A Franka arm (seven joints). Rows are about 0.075 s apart.
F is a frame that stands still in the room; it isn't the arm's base.
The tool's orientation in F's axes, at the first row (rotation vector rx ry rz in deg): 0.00, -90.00, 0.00
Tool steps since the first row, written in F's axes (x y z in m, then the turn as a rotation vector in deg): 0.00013, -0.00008, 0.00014, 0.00, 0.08, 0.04; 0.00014, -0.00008, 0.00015, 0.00, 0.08, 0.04; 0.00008, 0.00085, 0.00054, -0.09, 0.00, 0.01; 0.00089, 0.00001, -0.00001, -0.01, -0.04, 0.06; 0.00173, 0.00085, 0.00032, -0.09, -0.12, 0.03; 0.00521, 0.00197, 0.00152, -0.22, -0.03, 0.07; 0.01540, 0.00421, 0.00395, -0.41, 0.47, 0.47; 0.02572, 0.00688, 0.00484, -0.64, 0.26, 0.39; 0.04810, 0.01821, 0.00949, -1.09, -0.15, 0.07; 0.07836, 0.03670, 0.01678, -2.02, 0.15, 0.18; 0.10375, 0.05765, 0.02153, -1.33, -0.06, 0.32; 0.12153, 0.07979, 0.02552, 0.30, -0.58, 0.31
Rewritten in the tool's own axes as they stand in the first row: 0.00014, -0.00008, -0.00013, 0.04, 0.08, 0.00; 0.00015, -0.00008, -0.00014, 0.04, 0.08, 0.00; 0.00054, 0.00085, -0.00008, 0.01, 0.00, 0.09; -0.00001, 0.00001, -0.00089, 0.06, -0.04, 0.01; 0.00032, 0.00085, -0.00173, 0.03, -0.12, 0.09; 0.00152, 0.00197, -0.00521, 0.07, -0.03, 0.22; 0.00395, 0.00421, -0.01540, 0.47, 0.47, 0.41; 0.00484, 0.00688, -0.02572, 0.39, 0.26, 0.64; 0.00949, 0.01821, -0.04810, 0.07, -0.15, 1.09; 0.01678, 0.03670, -0.07836, 0.18, 0.15, 2.02; 0.02153, 0.05765, -0.10375, 0.32, -0.06, 1.33; 0.02552, 0.07979, -0.12153, 0.31, -0.58, -0.30
